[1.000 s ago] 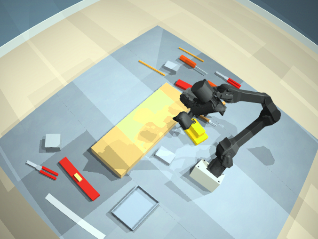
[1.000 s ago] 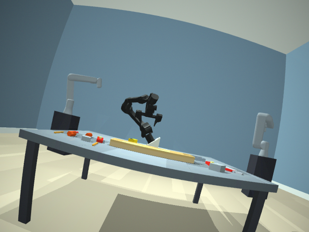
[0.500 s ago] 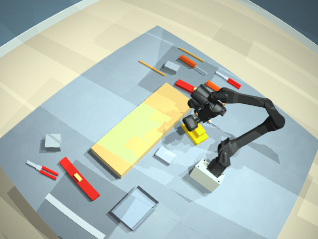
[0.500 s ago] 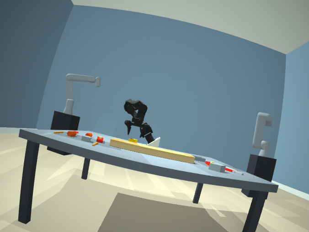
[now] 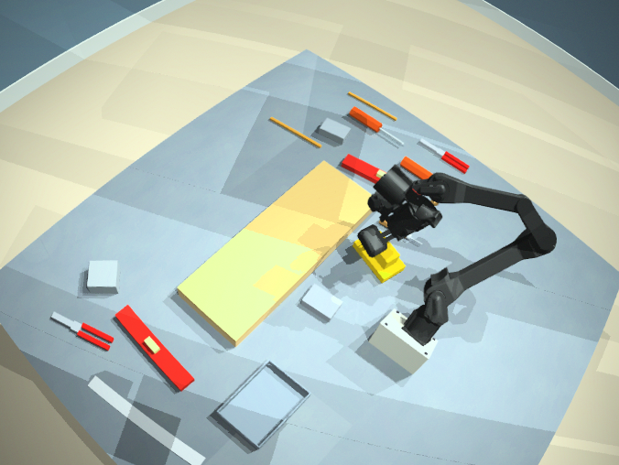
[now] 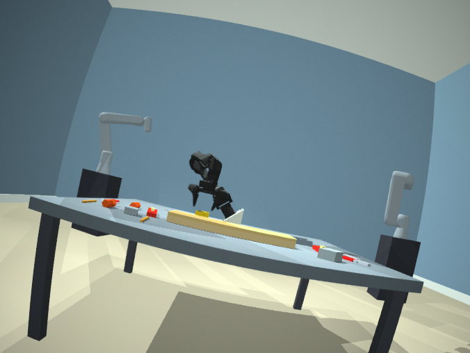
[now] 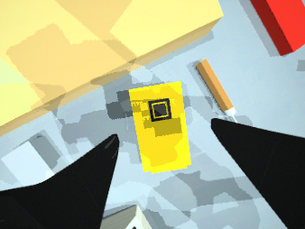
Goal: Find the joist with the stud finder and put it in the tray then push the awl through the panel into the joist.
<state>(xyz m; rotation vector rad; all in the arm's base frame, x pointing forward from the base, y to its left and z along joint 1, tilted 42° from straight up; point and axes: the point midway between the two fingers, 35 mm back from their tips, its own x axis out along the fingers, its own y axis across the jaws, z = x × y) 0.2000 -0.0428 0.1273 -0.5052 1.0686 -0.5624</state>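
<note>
My gripper tip is 3 cm above the yellow stud finder. Round my gripper tip: small wooden cube: 25 cm to the right, 6 cm below; awl: 1 cm behind, 10 cm to the right, 6 cm below; square indicator: 2 cm ahead, 1 cm below.
</note>
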